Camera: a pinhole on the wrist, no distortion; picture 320 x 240 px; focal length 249.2 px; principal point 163.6 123.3 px. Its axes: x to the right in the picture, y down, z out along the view. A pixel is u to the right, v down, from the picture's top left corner.
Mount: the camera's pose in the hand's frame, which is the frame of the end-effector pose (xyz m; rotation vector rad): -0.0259 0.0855 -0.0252 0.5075 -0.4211 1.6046
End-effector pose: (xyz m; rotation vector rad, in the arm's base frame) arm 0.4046 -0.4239 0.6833 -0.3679 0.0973 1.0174
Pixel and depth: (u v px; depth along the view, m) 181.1 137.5 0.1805
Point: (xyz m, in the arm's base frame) 0.3839 -0.3993 0.8138
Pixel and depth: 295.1 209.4 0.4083
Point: 0.2641 -0.3819 1.1227
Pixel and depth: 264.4 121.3 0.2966
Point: 0.3552 -0.3214 0.9489
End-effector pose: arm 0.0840 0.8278 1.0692 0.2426 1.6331 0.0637
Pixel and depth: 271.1 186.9 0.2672
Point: 0.3525 0.8114 1.1327
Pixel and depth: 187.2 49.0 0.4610
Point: 0.4371 0.7001 0.8769
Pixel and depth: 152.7 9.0 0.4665
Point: 0.3938 0.6717 0.7914
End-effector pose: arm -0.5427 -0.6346 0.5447 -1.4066 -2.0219 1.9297
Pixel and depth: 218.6 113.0 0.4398
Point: -0.8182 -0.9229 0.4994
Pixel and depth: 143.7 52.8 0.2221
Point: -0.6844 -0.7122 0.5159
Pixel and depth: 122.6 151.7 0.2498
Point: -0.6643 -0.7664 0.5953
